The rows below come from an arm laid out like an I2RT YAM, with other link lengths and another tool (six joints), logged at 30 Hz.
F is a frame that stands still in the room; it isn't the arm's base.
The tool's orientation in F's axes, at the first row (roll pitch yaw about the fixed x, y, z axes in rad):
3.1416 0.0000 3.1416
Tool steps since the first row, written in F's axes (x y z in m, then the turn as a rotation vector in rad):
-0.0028 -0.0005 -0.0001 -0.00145 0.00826 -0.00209
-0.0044 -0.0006 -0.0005 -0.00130 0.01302 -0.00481
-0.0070 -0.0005 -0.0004 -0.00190 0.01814 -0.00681
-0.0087 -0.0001 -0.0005 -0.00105 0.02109 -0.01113
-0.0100 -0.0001 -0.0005 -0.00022 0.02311 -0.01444
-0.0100 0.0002 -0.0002 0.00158 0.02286 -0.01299
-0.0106 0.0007 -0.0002 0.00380 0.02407 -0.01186
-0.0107 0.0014 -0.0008 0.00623 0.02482 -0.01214
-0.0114 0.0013 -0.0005 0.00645 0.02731 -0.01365
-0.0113 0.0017 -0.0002 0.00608 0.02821 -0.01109
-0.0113 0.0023 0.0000 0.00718 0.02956 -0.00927
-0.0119 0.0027 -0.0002 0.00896 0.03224 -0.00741
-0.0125 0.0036 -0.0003 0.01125 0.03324 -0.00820
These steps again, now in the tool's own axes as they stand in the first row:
0.0028 -0.0005 0.0001 0.00145 0.00826 0.00209
0.0044 -0.0006 0.0005 0.00130 0.01302 0.00481
0.0070 -0.0005 0.0004 0.00190 0.01814 0.00681
0.0087 -0.0001 0.0005 0.00105 0.02109 0.01113
0.0100 -0.0001 0.0005 0.00022 0.02311 0.01444
0.0100 0.0002 0.0002 -0.00158 0.02286 0.01299
0.0106 0.0007 0.0002 -0.00380 0.02407 0.01186
0.0107 0.0014 0.0008 -0.00623 0.02482 0.01214
0.0114 0.0013 0.0005 -0.00645 0.02731 0.01365
0.0113 0.0017 0.0002 -0.00608 0.02821 0.01109
0.0113 0.0023 0.0000 -0.00718 0.02956 0.00927
0.0119 0.0027 0.0002 -0.00896 0.03224 0.00741
0.0125 0.0036 0.0003 -0.01125 0.03324 0.00820

